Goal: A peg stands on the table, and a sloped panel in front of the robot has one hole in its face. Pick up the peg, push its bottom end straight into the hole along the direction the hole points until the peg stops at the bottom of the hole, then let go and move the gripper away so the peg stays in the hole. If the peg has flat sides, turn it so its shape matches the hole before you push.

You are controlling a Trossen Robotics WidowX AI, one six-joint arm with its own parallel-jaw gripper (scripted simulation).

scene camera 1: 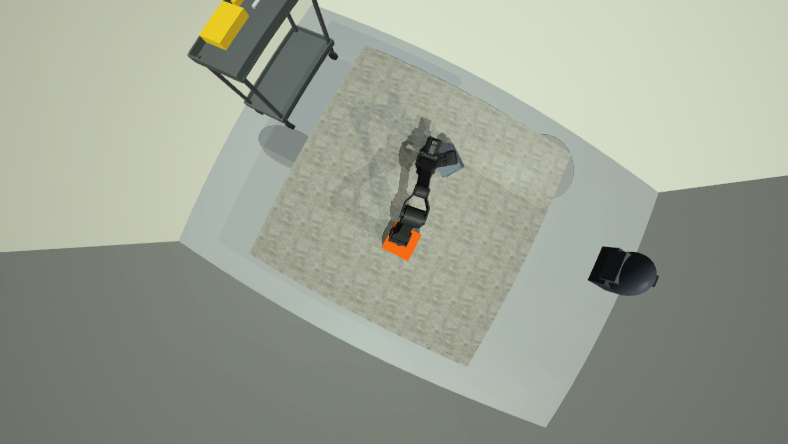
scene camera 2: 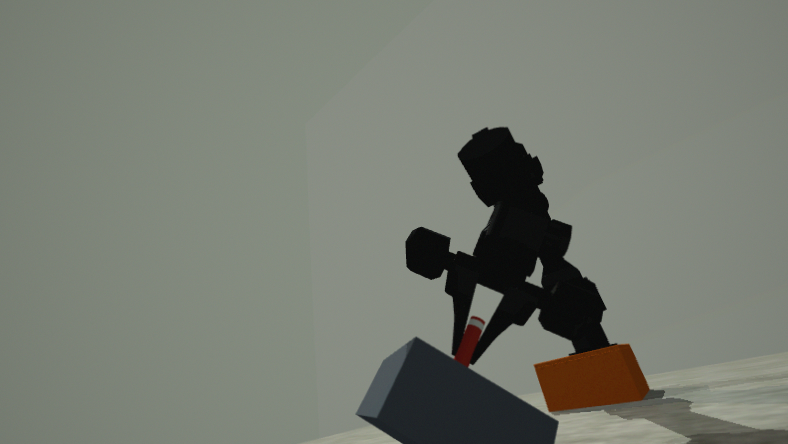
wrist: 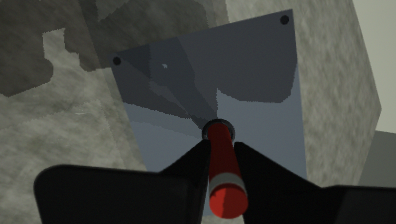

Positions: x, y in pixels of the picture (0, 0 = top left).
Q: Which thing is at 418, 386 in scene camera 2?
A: A sloped blue-grey panel.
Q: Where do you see a red round peg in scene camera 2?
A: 475, 327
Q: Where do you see a red round peg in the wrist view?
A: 226, 187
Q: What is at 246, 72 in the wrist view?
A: A sloped blue-grey panel.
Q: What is my gripper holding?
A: A red round peg.
